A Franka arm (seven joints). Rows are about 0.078 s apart.
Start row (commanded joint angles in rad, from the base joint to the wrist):
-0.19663 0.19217 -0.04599 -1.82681 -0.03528 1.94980 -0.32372
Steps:
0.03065 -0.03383 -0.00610 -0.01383 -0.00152 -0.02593 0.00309
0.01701 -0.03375 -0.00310 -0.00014 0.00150 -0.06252 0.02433
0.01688 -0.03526 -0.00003 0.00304 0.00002 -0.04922 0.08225
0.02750 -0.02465 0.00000 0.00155 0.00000 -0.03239 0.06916
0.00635 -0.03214 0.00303 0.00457 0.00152 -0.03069 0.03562
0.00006 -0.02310 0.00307 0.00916 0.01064 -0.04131 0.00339
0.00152 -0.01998 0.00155 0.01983 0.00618 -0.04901 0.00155
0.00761 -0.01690 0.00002 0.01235 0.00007 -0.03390 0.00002
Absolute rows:
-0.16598 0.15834 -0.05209 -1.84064 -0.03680 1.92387 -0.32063
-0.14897 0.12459 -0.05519 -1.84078 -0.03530 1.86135 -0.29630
-0.13209 0.08933 -0.05522 -1.83774 -0.03528 1.81213 -0.21405
-0.10459 0.06468 -0.05522 -1.83619 -0.03528 1.77974 -0.14489
-0.09824 0.03254 -0.05219 -1.83162 -0.03376 1.74905 -0.10927
-0.09818 0.00944 -0.04912 -1.82246 -0.02312 1.70774 -0.10588
-0.09666 -0.01054 -0.04757 -1.80263 -0.01694 1.65873 -0.10433
-0.08905 -0.02744 -0.04755 -1.79028 -0.01687 1.62483 -0.10431

